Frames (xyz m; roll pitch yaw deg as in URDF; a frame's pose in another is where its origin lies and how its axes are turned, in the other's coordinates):
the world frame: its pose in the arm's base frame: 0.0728 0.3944 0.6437 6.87 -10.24 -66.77
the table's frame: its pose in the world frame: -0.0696 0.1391 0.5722 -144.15 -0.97 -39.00
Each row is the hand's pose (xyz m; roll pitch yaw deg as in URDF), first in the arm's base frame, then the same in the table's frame.
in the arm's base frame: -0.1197 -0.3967 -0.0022 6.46 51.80 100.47
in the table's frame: 0.8909 0.8930 0.9277 -131.56 -17.22 130.19
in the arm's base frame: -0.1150 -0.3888 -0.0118 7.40 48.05 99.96
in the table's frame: 0.8812 0.8979 0.9354 -131.02 -14.65 133.04
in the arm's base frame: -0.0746 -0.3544 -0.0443 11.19 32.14 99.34
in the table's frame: 0.8347 0.8993 0.9767 -128.50 -2.91 143.94
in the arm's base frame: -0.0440 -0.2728 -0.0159 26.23 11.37 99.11
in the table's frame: 0.7504 0.8682 0.9583 -112.18 12.72 157.72
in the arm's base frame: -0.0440 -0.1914 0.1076 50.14 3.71 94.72
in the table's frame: 0.6823 0.7875 0.8548 -85.58 15.36 166.39
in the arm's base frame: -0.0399 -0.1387 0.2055 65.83 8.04 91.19
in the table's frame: 0.6385 0.7193 0.7786 -69.65 9.81 165.85
